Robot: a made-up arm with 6 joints.
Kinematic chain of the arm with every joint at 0, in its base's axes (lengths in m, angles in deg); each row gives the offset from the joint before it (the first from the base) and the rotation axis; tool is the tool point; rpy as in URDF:
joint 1: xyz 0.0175 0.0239 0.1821 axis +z
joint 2: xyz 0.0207 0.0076 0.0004 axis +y
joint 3: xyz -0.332 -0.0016 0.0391 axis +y
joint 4: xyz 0.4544 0.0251 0.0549 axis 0.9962 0 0.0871
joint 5: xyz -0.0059 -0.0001 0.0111 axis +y
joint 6: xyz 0.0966 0.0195 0.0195 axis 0.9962 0 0.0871
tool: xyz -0.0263 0.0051 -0.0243 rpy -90 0 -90
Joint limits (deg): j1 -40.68..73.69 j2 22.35..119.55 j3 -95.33..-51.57 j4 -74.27..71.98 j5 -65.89..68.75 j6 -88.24..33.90
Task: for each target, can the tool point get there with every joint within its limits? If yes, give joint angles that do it. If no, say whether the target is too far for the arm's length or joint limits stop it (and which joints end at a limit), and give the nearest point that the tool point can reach.
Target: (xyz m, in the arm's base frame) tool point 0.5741 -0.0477 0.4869
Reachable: yes | joints -13.76 86.64 -76.13 36.10 13.93 11.77
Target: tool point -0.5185 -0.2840 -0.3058
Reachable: no: joint limits stop it (at a limit: joint 1, joint 2, joint 3, joint 5, joint 6) | nearest point 0.3155 -0.2465 0.0140 | short by 0.894 m
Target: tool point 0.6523 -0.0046 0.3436
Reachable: yes | joints -6.74 103.11 -78.41 -47.49 -8.77 -57.67
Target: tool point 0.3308 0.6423 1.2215
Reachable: no: too far | nearest point 0.2055 0.3950 0.7932 | short by 0.510 m
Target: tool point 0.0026 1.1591 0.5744
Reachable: no: too far | nearest point 0.1344 0.7090 0.4290 | short by 0.491 m
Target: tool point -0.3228 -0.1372 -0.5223
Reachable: no: joint limits stop it (at a limit: joint 1, joint 2, joint 3, joint 6) | nearest point 0.3190 -0.2312 0.0093 | short by 0.839 m
